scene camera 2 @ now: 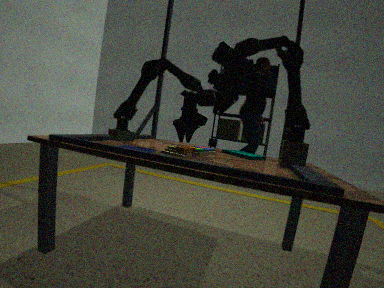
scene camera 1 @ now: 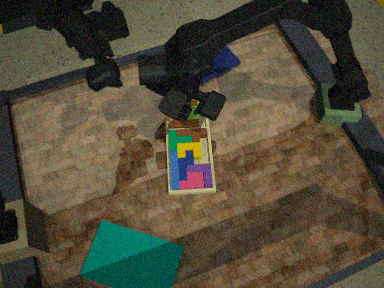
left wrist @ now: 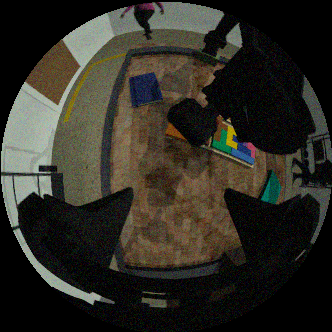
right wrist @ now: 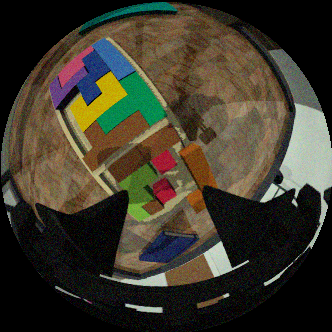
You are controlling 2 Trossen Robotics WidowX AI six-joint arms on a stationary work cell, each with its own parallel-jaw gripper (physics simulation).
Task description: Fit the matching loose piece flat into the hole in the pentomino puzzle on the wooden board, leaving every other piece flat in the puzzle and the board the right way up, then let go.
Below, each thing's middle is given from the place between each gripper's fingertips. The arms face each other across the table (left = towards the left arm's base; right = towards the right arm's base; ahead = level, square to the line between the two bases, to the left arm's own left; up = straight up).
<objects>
Right now my left hand is 4 cm past the orange piece (right wrist: 192, 155), 11 cm to the left of it and 15 cm above it. Round my left hand: teal sheet (scene camera 1: 116, 249) 37 cm behind, 12 cm to the left, 17 cm below; lime piece (right wrist: 139, 192) 8 cm behind, 16 cm to the right, 16 cm below; wooden puzzle board (scene camera 1: 205, 143) 15 cm behind, 11 cm to the right, 17 cm below.
Now: right hand 40 mm short of the orange piece, 20 mm to the right of it and 20 mm above it. Also, from my right hand: teal sheet: 300 mm behind, 250 mm to the left, 40 mm below; then lime piece: 30 mm to the right, 30 mm below, 10 mm behind; then wooden puzzle board: 80 mm behind, 40 mm below, 20 mm to the left.
</objects>
